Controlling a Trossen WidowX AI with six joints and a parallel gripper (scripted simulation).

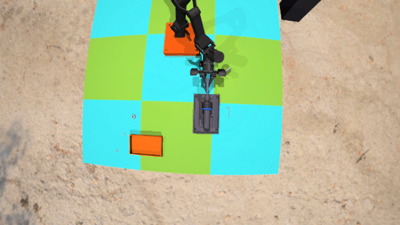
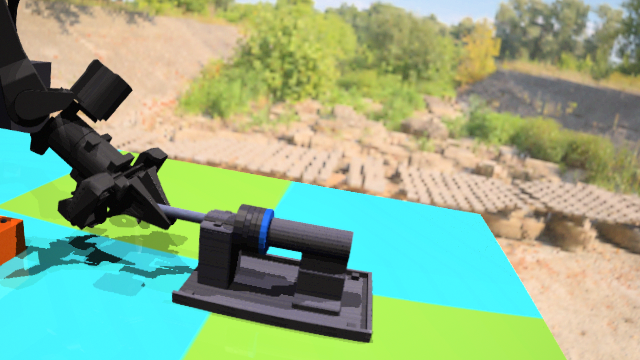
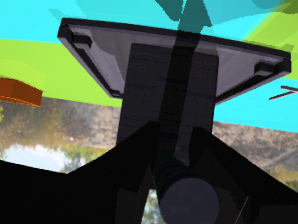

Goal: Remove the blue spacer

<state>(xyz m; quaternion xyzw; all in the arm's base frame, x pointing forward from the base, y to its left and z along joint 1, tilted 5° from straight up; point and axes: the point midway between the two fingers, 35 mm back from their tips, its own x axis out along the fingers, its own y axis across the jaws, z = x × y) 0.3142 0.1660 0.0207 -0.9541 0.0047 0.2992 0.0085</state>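
Right now my gripper tip is 6 cm short of the shaft and 2 cm below it. From my gripper tip the other things lie so: blue spacer (12 cm ahead, 2 cm above); then black spacer (11 cm ahead, 2 cm above); then nut (44 cm to the right, 17 cm ahead, 6 cm below).
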